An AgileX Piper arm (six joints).
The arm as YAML. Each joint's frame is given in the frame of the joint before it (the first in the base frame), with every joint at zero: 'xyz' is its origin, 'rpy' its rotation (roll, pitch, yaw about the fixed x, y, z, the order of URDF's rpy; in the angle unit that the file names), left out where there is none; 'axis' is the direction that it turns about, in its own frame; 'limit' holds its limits. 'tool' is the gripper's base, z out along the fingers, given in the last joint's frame.
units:
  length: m
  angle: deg
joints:
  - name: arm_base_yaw
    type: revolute
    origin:
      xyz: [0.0, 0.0, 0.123]
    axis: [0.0, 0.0, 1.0]
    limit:
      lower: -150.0
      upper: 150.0
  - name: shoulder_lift
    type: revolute
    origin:
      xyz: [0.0, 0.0, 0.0]
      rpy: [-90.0, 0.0, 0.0]
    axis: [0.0, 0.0, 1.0]
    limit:
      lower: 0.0
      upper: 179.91
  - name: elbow
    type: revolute
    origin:
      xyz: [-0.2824, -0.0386, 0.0]
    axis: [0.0, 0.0, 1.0]
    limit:
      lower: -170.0
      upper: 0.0
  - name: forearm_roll
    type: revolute
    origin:
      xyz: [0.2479, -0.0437, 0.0]
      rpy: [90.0, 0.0, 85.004]
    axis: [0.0, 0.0, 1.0]
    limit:
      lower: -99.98
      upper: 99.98
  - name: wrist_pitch
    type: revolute
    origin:
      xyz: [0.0, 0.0, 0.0]
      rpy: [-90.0, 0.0, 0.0]
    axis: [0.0, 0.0, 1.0]
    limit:
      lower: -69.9
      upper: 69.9
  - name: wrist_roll
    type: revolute
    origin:
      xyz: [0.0, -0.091, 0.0]
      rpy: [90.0, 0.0, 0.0]
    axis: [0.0, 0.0, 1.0]
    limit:
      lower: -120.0
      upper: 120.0
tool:
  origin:
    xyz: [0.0, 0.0, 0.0]
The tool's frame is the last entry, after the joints.
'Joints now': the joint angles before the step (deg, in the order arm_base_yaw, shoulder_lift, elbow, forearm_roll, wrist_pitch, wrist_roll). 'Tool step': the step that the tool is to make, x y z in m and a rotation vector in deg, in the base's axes. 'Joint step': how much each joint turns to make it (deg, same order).
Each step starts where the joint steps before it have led.
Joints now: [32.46, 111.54, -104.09, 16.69, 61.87, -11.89]
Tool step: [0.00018, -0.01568, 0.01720, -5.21, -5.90, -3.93]
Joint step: [0.00, -2.65, 0.00, -9.69, -0.39, 4.63]
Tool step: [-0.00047, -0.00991, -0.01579, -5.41, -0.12, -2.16]
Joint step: [0.00, -0.65, 4.01, -5.80, -0.71, 2.55]
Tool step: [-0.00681, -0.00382, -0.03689, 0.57, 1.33, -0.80]
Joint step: [-0.11, -1.09, 9.92, 1.09, -8.02, 0.33]
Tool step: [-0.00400, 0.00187, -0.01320, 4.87, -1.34, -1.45]
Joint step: [0.00, -1.06, 5.30, 3.65, -7.99, 0.00]
